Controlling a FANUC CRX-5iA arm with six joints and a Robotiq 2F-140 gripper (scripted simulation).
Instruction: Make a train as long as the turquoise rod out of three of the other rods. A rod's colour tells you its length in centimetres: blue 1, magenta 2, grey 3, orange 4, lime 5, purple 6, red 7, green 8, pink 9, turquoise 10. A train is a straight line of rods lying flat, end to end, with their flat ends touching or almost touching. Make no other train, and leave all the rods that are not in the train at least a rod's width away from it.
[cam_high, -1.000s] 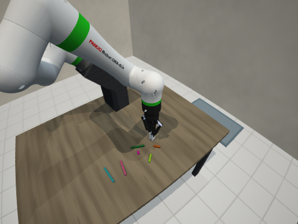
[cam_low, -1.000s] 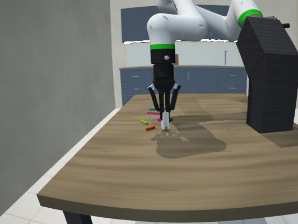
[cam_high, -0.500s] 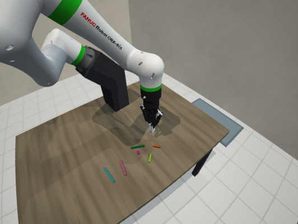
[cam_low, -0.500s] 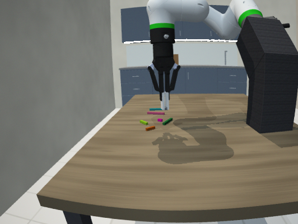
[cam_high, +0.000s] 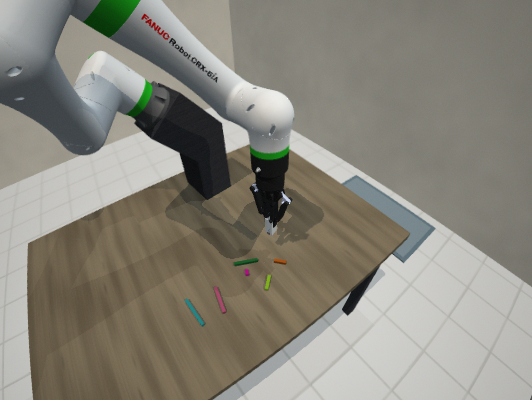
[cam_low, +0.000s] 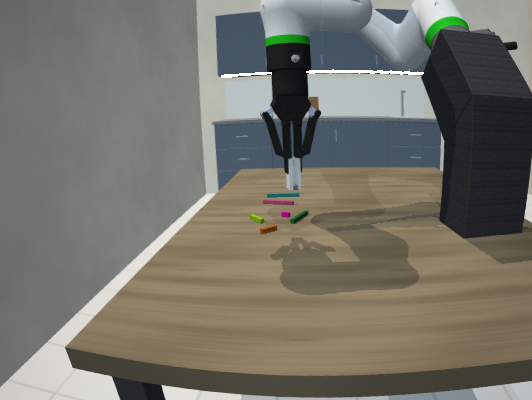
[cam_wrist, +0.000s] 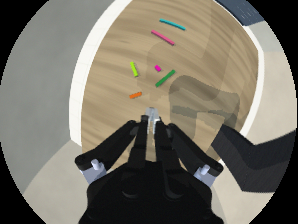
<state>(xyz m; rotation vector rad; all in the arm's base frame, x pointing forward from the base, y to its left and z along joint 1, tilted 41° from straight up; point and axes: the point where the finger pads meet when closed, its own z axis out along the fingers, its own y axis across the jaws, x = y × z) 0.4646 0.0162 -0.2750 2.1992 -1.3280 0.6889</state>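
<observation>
Now: hand 4 cm short of the magenta rod, 12 cm to the left of it and 13 cm above it. The rest, counted from my hand: green rod 10 cm to the right, 13 cm below; then orange rod 6 cm ahead, 13 cm below; then grey rod 3 cm below.
</observation>
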